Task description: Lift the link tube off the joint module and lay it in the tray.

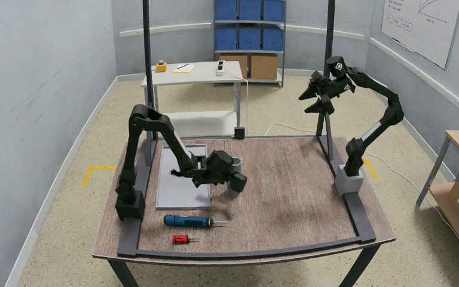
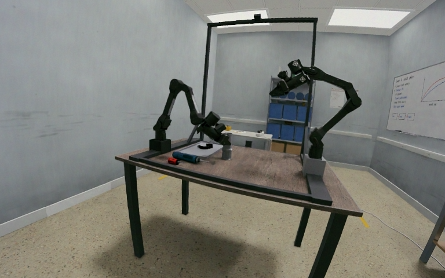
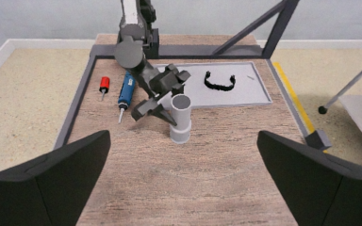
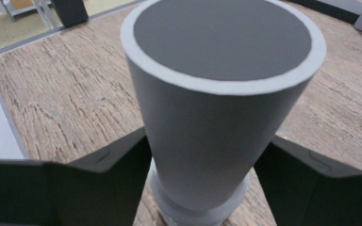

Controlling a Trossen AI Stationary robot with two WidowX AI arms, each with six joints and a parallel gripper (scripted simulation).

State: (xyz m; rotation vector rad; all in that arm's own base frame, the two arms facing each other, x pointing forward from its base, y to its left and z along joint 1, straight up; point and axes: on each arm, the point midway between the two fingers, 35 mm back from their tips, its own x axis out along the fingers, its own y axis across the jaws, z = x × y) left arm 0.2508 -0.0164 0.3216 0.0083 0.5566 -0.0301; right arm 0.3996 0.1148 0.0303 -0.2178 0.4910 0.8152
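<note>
My right gripper is now 8 cm above the grey joint module, 2 cm to the right of it and 1 cm past it. From my right hand the other things lie so: red screwdriver: 23 cm ahead, 20 cm to the right, 10 cm below; then link tube: 2 cm to the left, 1 cm behind; then grey tray: 18 cm to the right, 15 cm behind, 11 cm below.
</note>
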